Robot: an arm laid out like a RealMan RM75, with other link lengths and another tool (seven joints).
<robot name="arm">
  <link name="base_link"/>
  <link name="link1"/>
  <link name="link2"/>
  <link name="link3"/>
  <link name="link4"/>
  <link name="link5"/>
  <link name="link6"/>
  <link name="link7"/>
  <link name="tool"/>
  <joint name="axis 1" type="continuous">
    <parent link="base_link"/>
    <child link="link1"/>
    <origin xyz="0 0 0.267" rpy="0 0 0"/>
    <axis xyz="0 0 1"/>
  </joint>
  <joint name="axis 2" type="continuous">
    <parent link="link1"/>
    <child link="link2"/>
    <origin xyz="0 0 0" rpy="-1.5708 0 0"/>
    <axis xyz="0 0 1"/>
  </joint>
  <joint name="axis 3" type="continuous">
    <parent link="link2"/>
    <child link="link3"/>
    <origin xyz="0 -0.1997 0" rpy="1.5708 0 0"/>
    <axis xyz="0 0 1"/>
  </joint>
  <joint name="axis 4" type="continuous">
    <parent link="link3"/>
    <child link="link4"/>
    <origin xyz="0 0 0" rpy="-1.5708 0 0"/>
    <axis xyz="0 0 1"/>
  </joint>
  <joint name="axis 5" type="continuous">
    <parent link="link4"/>
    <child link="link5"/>
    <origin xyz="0 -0.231 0" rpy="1.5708 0 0"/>
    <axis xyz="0 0 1"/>
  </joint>
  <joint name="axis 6" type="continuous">
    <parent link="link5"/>
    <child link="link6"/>
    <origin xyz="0 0 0" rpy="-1.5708 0 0"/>
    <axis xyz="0 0 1"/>
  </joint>
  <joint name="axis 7" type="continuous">
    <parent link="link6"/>
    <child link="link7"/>
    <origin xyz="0 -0.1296 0" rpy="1.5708 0 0"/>
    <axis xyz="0 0 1"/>
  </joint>
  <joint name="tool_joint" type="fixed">
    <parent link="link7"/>
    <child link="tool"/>
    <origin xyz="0.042 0.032 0.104" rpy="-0.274 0 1.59"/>
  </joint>
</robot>
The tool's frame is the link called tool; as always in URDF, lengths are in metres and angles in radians. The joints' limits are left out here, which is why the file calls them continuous.
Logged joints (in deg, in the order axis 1, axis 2, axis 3, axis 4, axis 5, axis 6, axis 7), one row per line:
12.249, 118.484, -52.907, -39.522, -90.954, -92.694, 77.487
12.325, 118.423, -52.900, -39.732, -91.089, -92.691, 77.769
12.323, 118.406, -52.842, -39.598, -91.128, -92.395, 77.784
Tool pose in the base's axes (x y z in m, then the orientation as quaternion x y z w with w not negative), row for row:
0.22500, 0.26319, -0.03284, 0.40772, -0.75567, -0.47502, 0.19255
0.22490, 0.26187, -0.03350, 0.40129, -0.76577, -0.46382, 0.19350
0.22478, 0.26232, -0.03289, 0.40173, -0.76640, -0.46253, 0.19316
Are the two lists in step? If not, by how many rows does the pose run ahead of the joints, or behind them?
The pose runs 1 row behind the joints: the pose in row i belongs to the joints in row i - 1.
